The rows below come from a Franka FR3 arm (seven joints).
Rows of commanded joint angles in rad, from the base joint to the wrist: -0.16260 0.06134 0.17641 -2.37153 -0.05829 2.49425 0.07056; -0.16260 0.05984 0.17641 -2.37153 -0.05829 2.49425 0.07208; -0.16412 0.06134 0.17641 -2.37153 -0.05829 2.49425 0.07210; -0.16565 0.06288 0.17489 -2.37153 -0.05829 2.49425 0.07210; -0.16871 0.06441 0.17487 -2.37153 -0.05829 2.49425 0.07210; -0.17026 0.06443 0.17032 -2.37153 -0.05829 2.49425 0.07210; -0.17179 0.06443 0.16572 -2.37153 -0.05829 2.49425 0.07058; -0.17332 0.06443 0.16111 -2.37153 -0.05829 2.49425 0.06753; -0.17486 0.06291 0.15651 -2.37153 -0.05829 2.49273 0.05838; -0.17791 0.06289 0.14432 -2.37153 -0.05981 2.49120 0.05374; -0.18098 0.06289 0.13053 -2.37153 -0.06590 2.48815 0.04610; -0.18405 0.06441 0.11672 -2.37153 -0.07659 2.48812 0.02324
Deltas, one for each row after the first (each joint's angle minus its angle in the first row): 0.00000 -0.00150 0.00000 0.00000 0.00000 0.00000 0.00152; -0.00152 0.00000 0.00000 0.00000 0.00000 0.00000 0.00154; -0.00305 0.00154 -0.00152 0.00000 0.00000 0.00000 0.00154; -0.00611 0.00307 -0.00154 0.00000 0.00000 0.00000 0.00154; -0.00766 0.00309 -0.00609 0.00000 0.00000 0.00000 0.00154; -0.00919 0.00309 -0.01069 0.00000 0.00000 0.00000 0.00002; -0.01072 0.00309 -0.01530 0.00000 0.00000 0.00000 -0.00303; -0.01226 0.00157 -0.01990 0.00000 0.00000 -0.00152 -0.01218; -0.01531 0.00155 -0.03209 0.00000 -0.00152 -0.00305 -0.01682; -0.01838 0.00155 -0.04588 0.00000 -0.00761 -0.00610 -0.02446; -0.02145 0.00307 -0.05969 0.00000 -0.01830 -0.00613 -0.04732
